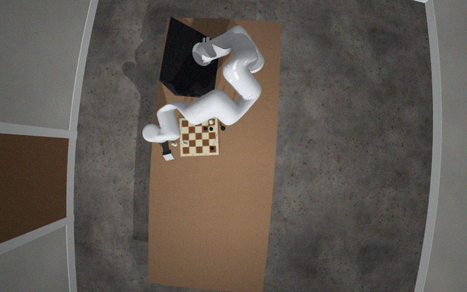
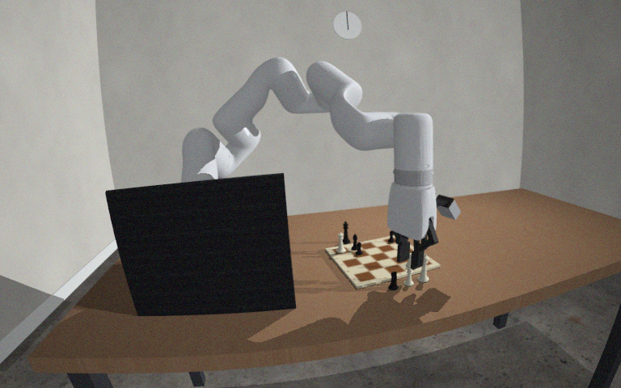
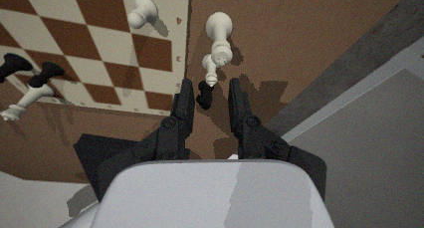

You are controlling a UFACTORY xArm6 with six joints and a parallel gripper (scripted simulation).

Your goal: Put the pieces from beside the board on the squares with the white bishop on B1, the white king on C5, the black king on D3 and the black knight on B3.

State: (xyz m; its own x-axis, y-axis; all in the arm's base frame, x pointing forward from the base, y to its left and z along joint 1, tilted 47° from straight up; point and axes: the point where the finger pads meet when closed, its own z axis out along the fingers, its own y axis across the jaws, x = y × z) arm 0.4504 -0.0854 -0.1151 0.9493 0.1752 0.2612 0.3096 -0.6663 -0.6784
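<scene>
The white king is 40 mm below my hand and 40 mm ahead of it. The rest, counted from my hand: chessboard (140 mm to the left, 70 mm below, 10 mm behind); black king (270 mm to the left, 60 mm behind, 40 mm below); white pawn (70 mm to the left, 50 mm below, 40 mm ahead).
</scene>
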